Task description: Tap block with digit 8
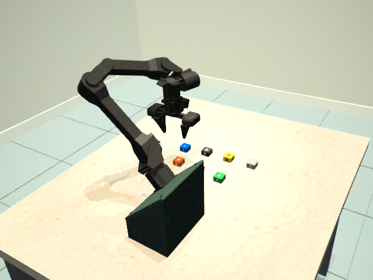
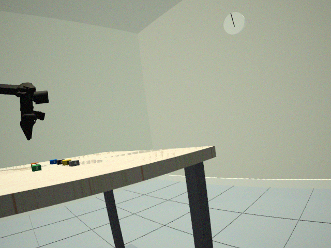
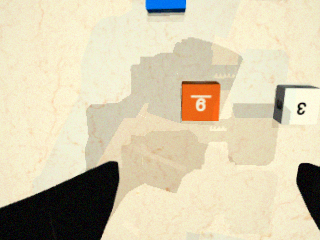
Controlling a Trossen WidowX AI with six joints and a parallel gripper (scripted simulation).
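Now: the black block 120 mm ahead of my gripper tip, 110 mm below it and 50 mm to the right of it. Also, from my gripper tip: white block: 110 mm below, 90 mm to the right, 20 mm ahead; orange block: 110 mm below, 10 mm to the right, 10 mm ahead; blue block: 110 mm below, 100 mm ahead, 40 mm to the left.
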